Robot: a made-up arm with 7 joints. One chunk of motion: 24 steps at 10 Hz.
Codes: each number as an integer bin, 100 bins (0 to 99) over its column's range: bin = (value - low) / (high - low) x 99, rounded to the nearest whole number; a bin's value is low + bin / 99 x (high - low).
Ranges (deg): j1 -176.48..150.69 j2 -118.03..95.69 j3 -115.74..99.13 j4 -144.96..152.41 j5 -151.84..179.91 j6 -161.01..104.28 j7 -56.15..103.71
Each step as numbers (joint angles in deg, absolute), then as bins.
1 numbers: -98.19 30.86 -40.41 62.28 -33.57 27.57 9.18
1 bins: 24 69 35 69 35 70 40
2 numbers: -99.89 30.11 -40.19 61.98 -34.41 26.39 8.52
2 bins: 23 69 35 69 35 70 40
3 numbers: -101.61 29.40 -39.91 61.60 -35.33 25.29 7.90
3 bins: 23 68 35 69 35 70 40
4 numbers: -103.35 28.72 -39.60 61.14 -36.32 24.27 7.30
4 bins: 22 68 35 69 34 69 39
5 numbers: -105.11 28.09 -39.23 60.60 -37.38 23.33 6.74
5 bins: 22 68 35 68 34 69 39
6 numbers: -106.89 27.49 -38.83 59.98 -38.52 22.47 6.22
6 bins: 21 67 35 68 34 68 39
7 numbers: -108.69 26.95 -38.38 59.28 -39.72 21.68 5.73
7 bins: 21 67 36 68 33 68 38
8 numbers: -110.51 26.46 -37.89 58.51 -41.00 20.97 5.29
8 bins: 20 67 36 68 33 68 38
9 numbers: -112.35 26.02 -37.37 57.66 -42.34 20.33 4.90
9 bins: 19 67 36 67 33 68 38
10 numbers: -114.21 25.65 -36.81 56.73 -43.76 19.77 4.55
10 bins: 19 67 36 67 32 67 38
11 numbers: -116.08 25.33 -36.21 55.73 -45.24 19.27 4.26
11 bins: 18 66 37 67 32 67 37
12 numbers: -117.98 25.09 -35.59 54.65 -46.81 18.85 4.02
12 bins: 18 66 37 66 31 67 37
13 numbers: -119.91 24.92 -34.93 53.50 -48.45 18.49 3.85
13 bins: 17 66 37 66 31 67 37
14 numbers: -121.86 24.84 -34.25 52.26 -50.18 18.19 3.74
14 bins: 17 66 38 66 30 67 37
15 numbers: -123.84 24.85 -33.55 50.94 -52.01 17.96 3.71
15 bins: 16 66 38 65 30 67 37
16 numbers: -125.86 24.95 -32.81 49.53 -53.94 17.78 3.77
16 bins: 15 66 38 65 29 67 37
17 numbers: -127.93 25.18 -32.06 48.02 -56.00 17.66 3.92
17 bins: 15 66 39 64 29 67 37
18 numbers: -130.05 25.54 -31.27 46.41 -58.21 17.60 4.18
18 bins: 14 67 39 64 28 67 37
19 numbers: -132.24 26.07 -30.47 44.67 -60.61 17.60 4.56
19 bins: 13 67 39 63 27 67 38
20 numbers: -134.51 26.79 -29.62 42.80 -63.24 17.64 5.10
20 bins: 13 67 40 63 26 67 38
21 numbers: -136.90 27.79 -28.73 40.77 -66.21 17.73 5.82
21 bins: 12 68 40 62 26 67 38
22 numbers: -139.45 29.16 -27.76 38.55 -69.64 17.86 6.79
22 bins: 11 68 41 61 25 67 39
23 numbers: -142.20 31.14 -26.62 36.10 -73.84 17.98 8.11
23 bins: 10 69 41 60 23 67 40
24 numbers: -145.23 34.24 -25.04 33.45 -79.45 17.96 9.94
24 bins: 9 71 42 59 22 67 41
